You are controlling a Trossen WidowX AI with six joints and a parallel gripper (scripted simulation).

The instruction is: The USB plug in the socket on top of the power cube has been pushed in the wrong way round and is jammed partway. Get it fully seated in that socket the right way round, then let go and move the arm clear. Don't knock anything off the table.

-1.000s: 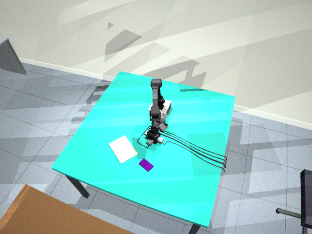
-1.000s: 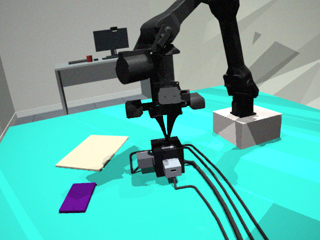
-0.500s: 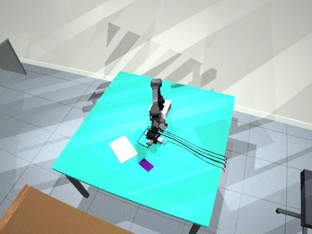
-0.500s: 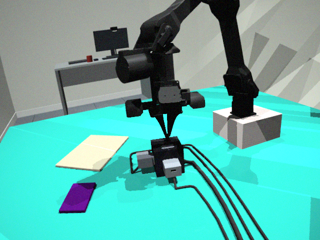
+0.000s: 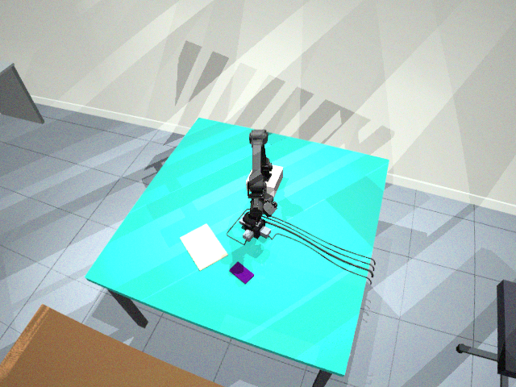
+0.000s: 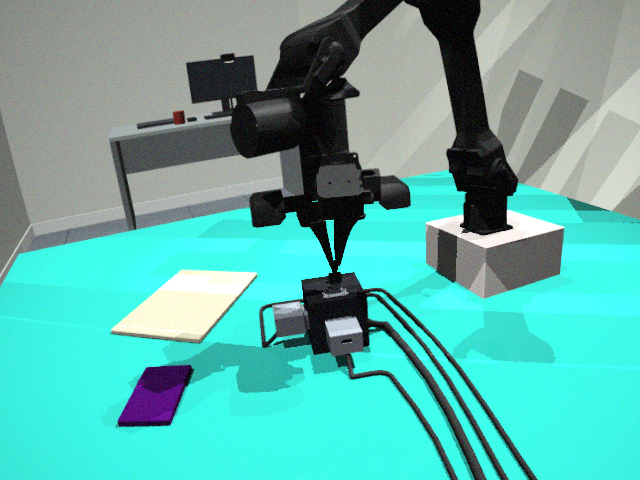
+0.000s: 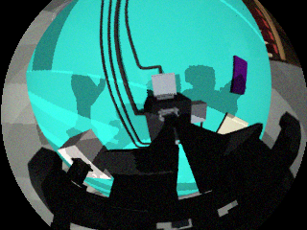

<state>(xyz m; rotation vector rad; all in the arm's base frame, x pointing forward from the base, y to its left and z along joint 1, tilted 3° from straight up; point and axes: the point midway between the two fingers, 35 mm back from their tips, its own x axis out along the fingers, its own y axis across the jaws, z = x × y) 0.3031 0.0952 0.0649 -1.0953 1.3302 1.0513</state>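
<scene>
My gripper tip is now 10 mm to the left of the USB socket and 50 mm above it. The rest, counted from my gripper tip: black USB plug (10 mm to the right, 20 mm below); purple card (250 mm ahead, 10 mm to the left, 110 mm below); cream sheet (180 mm ahead, 230 mm to the right, 110 mm below).
</scene>
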